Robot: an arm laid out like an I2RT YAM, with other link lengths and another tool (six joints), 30 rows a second.
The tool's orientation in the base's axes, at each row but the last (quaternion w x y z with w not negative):
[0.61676, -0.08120, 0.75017, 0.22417]
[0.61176, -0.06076, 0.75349, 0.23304]
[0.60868, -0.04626, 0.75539, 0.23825]
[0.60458, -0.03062, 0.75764, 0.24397]
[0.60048, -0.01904, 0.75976, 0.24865]
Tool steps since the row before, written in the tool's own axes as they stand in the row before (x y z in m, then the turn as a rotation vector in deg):
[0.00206, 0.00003, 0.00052, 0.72, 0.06, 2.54]
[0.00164, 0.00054, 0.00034, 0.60, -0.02, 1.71]
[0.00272, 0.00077, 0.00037, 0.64, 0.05, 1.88]
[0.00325, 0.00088, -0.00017, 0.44, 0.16, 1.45]
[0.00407, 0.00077, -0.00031, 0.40, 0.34, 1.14]
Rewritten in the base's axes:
[-0.00002, 0.00057, -0.00205, 2.07, 1.27, -1.03]
[-0.00030, 0.00094, -0.00146, 1.39, 0.83, -0.82]
[-0.00064, 0.00143, -0.00238, 1.51, 0.97, -0.86]
[-0.00132, 0.00151, -0.00271, 1.13, 0.84, -0.57]
[-0.00166, 0.00165, -0.00343, 0.81, 0.86, -0.42]

